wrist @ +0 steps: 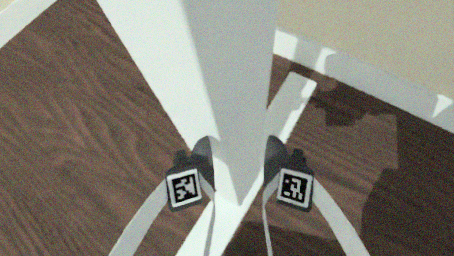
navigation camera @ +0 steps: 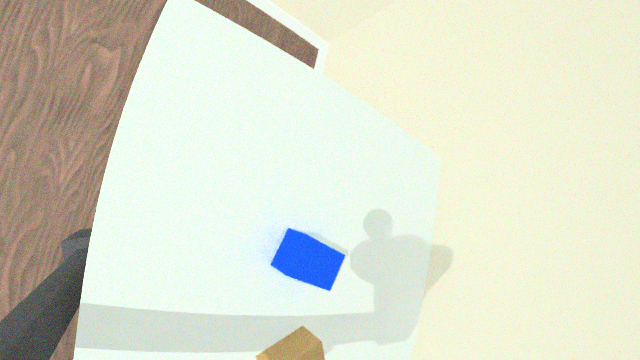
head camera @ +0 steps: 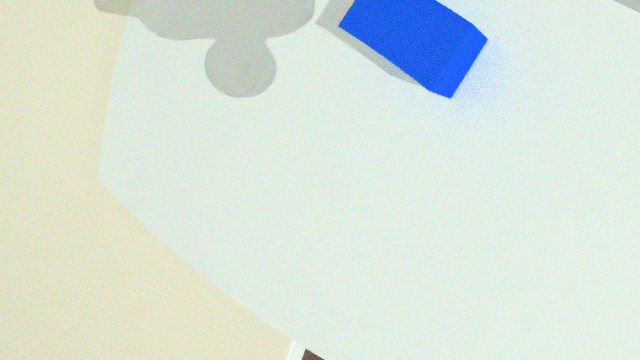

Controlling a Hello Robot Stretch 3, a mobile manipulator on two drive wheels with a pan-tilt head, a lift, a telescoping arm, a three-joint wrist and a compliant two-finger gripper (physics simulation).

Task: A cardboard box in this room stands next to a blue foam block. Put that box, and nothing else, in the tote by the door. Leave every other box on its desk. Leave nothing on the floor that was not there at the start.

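Places are measured from the robot's base along level axes (x ahead, y left, z up), in centimetres.
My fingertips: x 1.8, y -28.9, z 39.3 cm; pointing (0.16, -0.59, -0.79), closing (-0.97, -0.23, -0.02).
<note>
For each thing: its top centre in the pictures, then the offset to it from my fingertips. "pt": a spot on its surface instead. Level surfaces: height alone.
- blue foam block, centre of its top: [head camera: 401, 23] [navigation camera: 318, 264] dz +60.3, dx -10.0, dy +11.6 cm
- white desk, height of its surface: dz +55.8 cm
- brown cardboard box, a spot on its surface: [navigation camera: 292, 346] pt dz +58.3, dx -22.9, dy +16.4 cm
- Brown wood floor, height of its surface: dz -39.2 cm
The blue foam block [head camera: 413, 42] lies on a white desk [head camera: 358, 201], near its far edge in the head view. In the navigation view the block [navigation camera: 308, 258] is near the desk's lower right, and part of a brown cardboard box [navigation camera: 292, 346] shows at the bottom edge, apart from the block. The box is cut off by the frame. In the wrist view my gripper [wrist: 239, 154] is open and empty. It hangs over wood floor with a white desk corner below and between the fingers.
Cream wall [head camera: 44, 178] borders the desk on one side. Brown wood floor [navigation camera: 99, 96] lies along the other side and fills most of the wrist view [wrist: 71, 123]. Grey shadows of my head and arm [navigation camera: 386, 263] fall across the desk.
</note>
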